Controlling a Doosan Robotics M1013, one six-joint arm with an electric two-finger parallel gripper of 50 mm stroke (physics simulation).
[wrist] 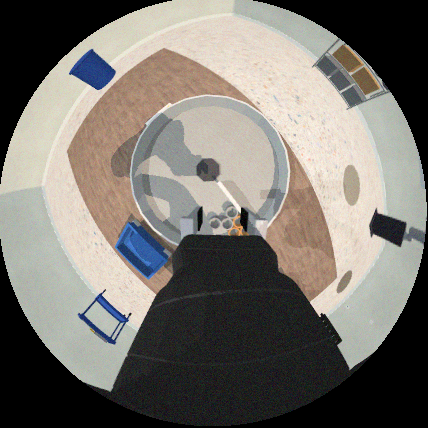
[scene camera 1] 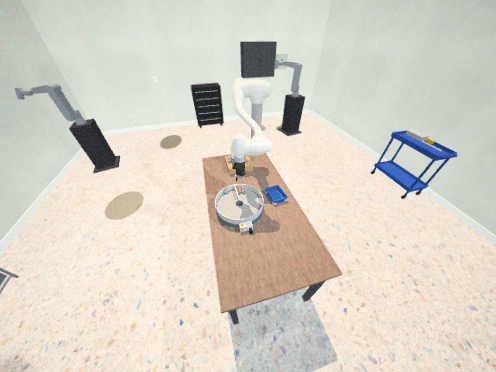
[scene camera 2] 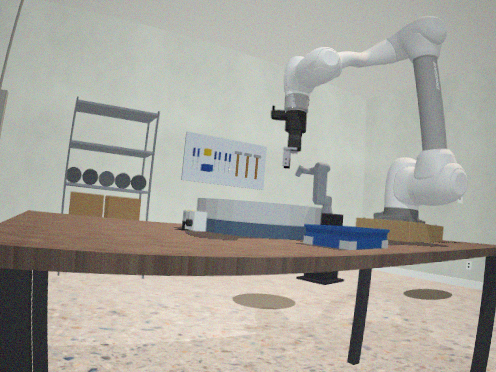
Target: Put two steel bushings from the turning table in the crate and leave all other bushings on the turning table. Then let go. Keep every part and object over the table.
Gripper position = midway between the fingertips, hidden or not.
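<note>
The gripper (scene camera 2: pixel 286 167) is in view, and the wrist view shows the gripper (wrist: pixel 221 214) as well. A blue crate (scene camera 2: pixel 343 237) is part of the scene too; in the wrist view, the crate (wrist: pixel 135 244) can also be seen.
</note>
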